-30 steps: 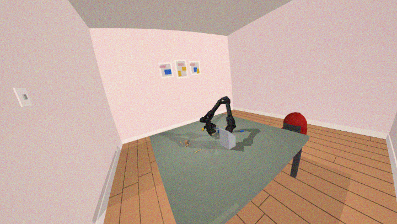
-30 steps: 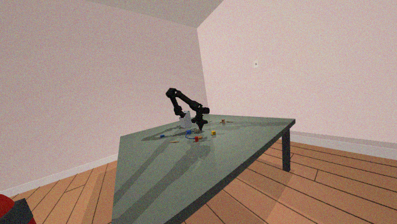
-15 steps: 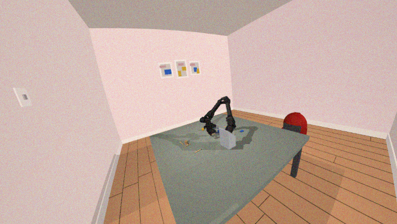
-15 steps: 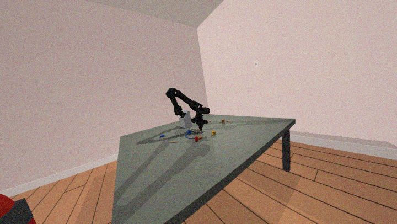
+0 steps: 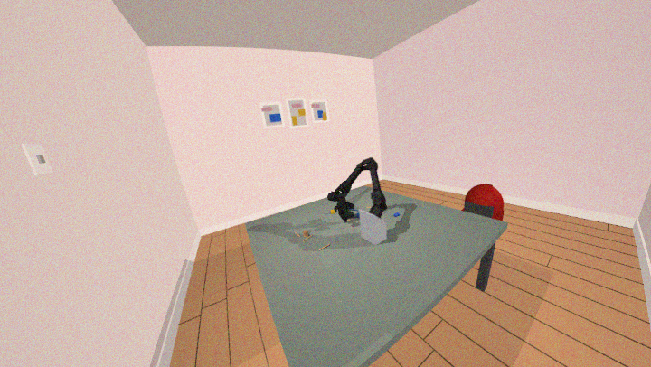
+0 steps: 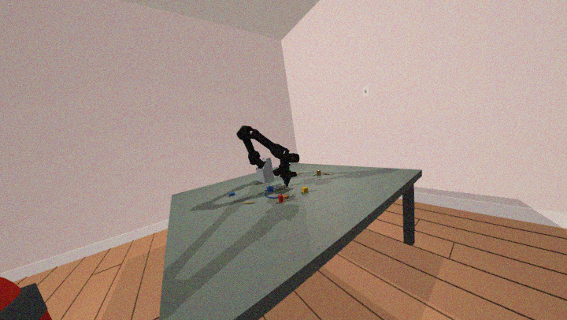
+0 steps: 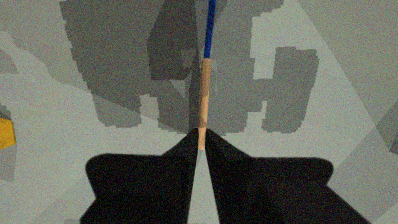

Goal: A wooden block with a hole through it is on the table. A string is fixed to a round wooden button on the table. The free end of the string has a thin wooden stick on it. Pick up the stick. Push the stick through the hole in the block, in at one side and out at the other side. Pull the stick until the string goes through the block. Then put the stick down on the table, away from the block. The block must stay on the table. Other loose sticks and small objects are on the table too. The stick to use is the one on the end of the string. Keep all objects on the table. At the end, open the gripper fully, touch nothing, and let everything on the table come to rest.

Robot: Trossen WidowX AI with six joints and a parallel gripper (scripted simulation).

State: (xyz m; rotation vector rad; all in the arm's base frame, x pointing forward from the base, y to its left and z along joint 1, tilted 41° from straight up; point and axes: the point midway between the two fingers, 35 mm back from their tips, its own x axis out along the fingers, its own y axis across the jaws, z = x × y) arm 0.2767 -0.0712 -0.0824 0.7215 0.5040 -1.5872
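The thin wooden stick is 10 mm behind my gripper tip, 40 mm to the right of it and 10 mm above it. The rest, counted from my gripper tip: red piece 180 mm ahead, 190 mm to the right, 20 mm above; then yellow cube 200 mm ahead, 30 mm to the right, 10 mm above; then round wooden button 160 mm ahead, 140 mm to the right, 10 mm above.
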